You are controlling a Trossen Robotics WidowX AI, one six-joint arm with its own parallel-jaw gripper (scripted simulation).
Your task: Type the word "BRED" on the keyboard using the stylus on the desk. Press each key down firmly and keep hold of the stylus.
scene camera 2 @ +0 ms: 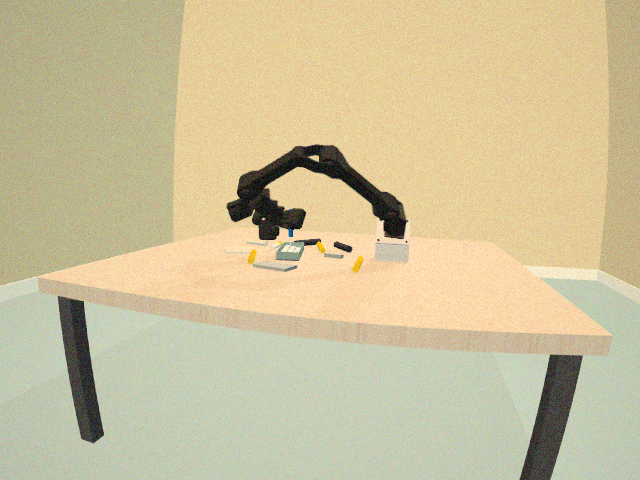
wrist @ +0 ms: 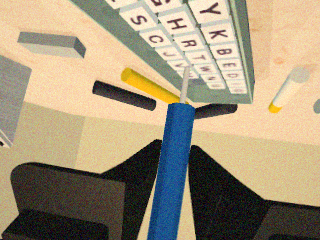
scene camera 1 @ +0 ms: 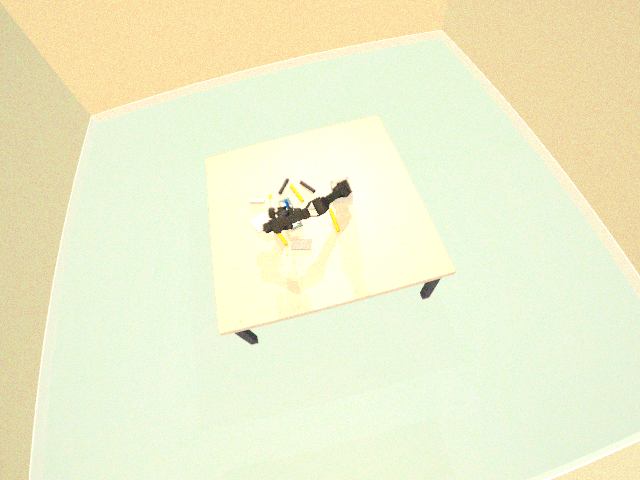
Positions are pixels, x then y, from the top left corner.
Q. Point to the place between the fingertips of the gripper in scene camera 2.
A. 291,228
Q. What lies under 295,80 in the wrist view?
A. A white-and-yellow pen.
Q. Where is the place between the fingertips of the gripper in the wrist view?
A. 175,148
